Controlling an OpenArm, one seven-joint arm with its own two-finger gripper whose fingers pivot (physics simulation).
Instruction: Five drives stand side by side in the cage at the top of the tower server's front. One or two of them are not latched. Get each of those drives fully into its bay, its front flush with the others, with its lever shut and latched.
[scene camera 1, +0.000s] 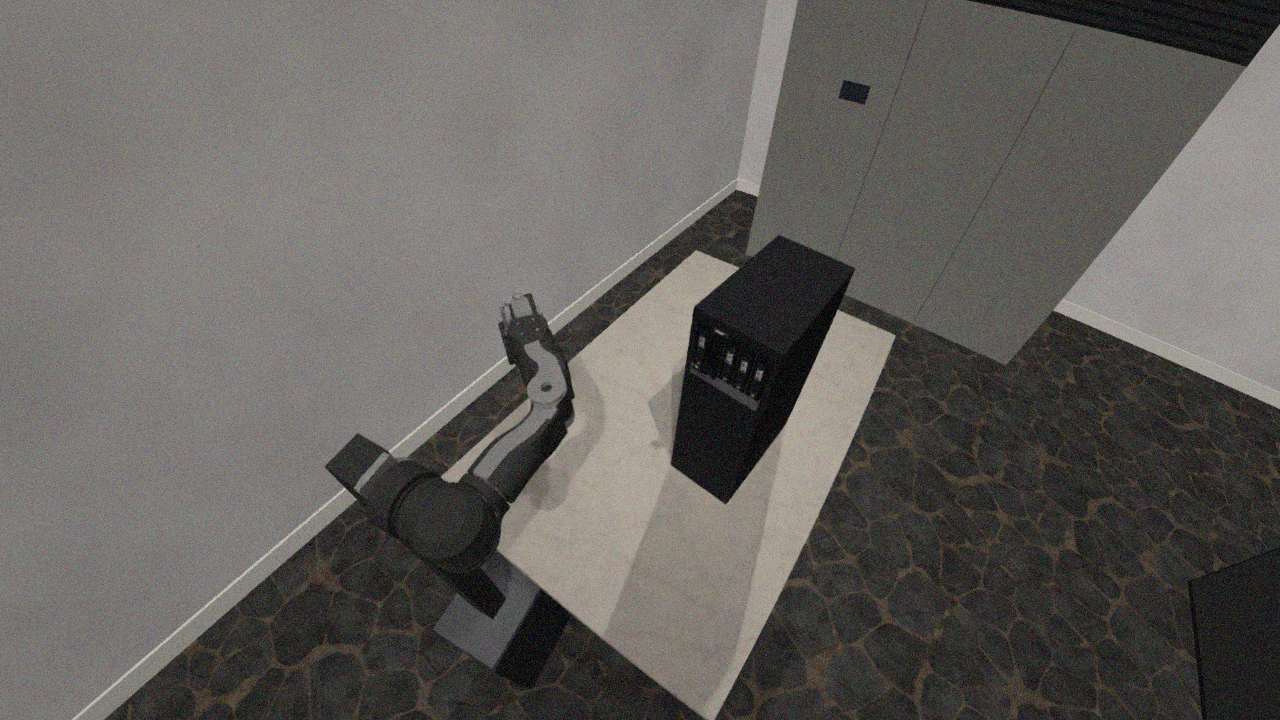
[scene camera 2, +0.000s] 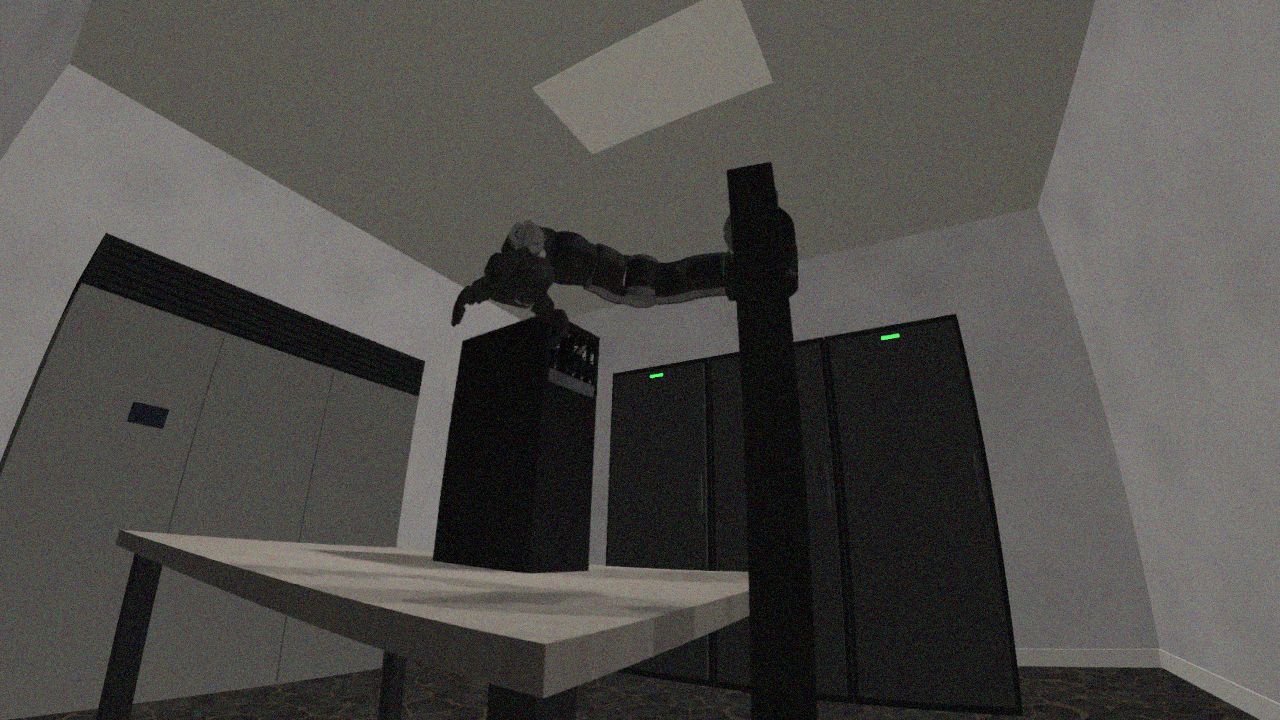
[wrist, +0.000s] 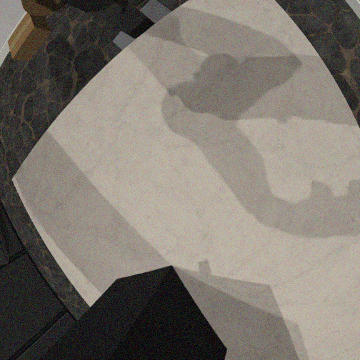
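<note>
The black tower server stands upright on the table. The drive cage is at the top of its front. In scene camera 1, pale marks show on four drive fronts. The second place from the left looks darker, with a small pale spot near its top that may be a raised lever; the latches are too small to tell. The cage front does not show in the wrist view. My gripper is open and empty, raised to the left of the tower in scene camera 1 and apart from it.
The pale table carries the tower and shadows of the arm. A wall runs along the left, close to the gripper, in scene camera 1. A grey cabinet stands behind the table. Dark racks stand by another wall.
</note>
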